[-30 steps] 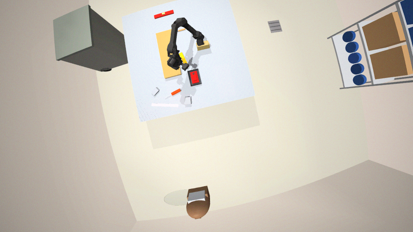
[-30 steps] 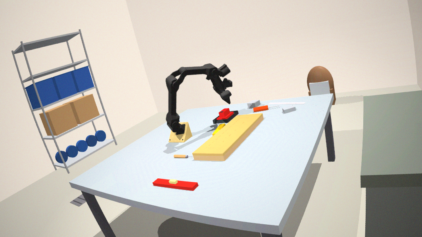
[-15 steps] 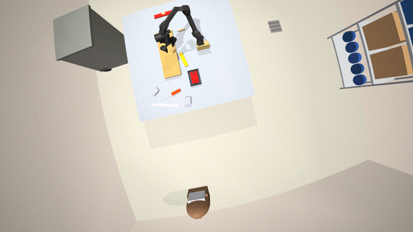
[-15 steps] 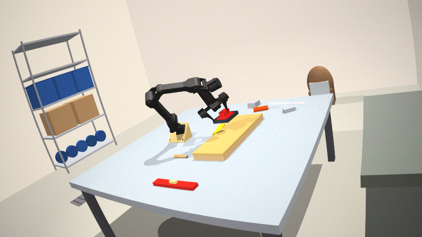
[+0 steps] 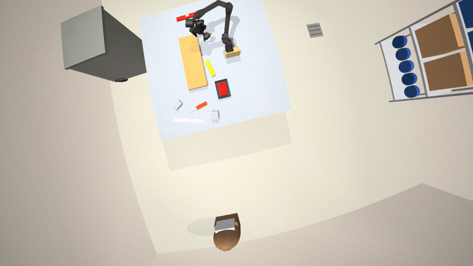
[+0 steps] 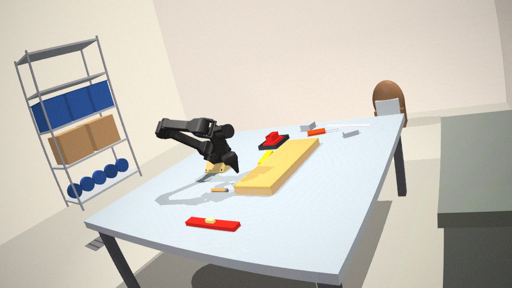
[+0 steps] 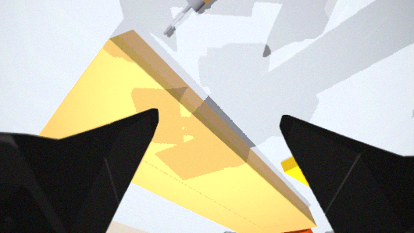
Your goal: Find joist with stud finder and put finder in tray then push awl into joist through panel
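The awl is 60 mm to the right of my gripper tip, 60 mm below it and 40 mm behind it. The rest, counted from my gripper tip: red stud finder 490 mm to the left, 60 mm behind, 20 mm below; yellow block 280 mm to the left, 60 mm below; red level 330 mm to the right, 60 mm below, 60 mm ahead.
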